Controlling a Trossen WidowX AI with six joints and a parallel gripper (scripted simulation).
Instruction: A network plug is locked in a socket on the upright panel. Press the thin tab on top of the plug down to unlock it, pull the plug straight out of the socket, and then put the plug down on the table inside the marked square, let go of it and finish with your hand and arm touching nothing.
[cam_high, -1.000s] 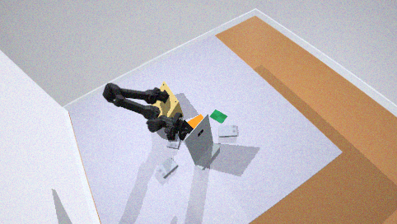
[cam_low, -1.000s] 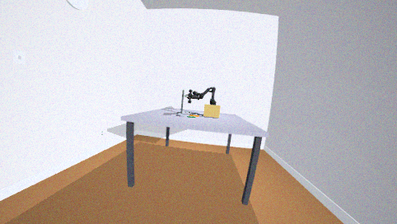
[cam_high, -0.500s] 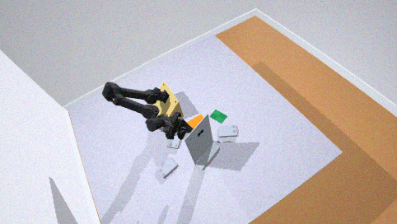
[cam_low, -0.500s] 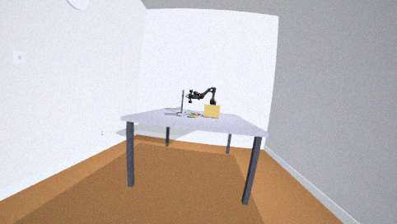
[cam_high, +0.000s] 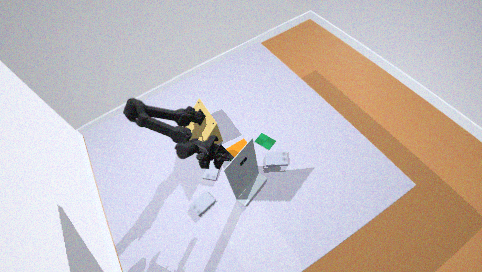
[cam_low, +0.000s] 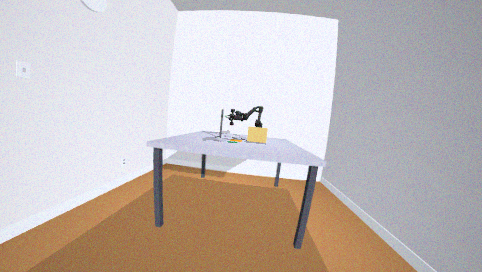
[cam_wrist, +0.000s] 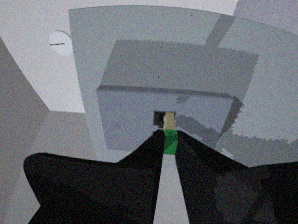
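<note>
Now: the orange square 150 mm behind my gripper tip, 80 mm to the left of it and 240 mm below it. From my gripper tip the other things lie so: green plug (10 mm ahead); upright panel (40 mm ahead, 20 mm to the left, 100 mm below).
</note>
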